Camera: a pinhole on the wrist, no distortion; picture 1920 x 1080 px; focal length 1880.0 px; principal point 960.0 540.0 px. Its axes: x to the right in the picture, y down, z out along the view. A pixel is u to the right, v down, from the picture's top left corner.
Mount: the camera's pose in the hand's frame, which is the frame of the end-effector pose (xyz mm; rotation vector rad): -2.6 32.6 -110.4 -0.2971 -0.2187 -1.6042
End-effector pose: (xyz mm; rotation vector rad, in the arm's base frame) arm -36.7 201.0 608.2 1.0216 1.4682 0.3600
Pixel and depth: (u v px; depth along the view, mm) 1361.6 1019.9 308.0
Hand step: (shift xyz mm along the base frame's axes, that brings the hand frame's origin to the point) 219.2 36.0 -50.7
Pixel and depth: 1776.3 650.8 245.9
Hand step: 149.5 -32.1 -38.5
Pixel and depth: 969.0 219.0 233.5
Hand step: 139.4 -0.1 76.2
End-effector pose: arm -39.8 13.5 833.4 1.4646 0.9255 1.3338
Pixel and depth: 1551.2 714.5 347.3
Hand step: 253.4 -4.1 52.4
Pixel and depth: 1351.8 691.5 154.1
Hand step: 44.4 -5.0 54.0
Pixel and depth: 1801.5 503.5 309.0
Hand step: 224.8 -28.7 3.9
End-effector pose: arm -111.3 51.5 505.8 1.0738 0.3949 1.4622
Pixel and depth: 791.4 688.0 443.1
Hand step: 115.4 -93.4 334.9
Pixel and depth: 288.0 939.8 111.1
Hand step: -73.1 9.5 81.5
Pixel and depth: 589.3 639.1 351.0
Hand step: 37.2 -79.2 277.5
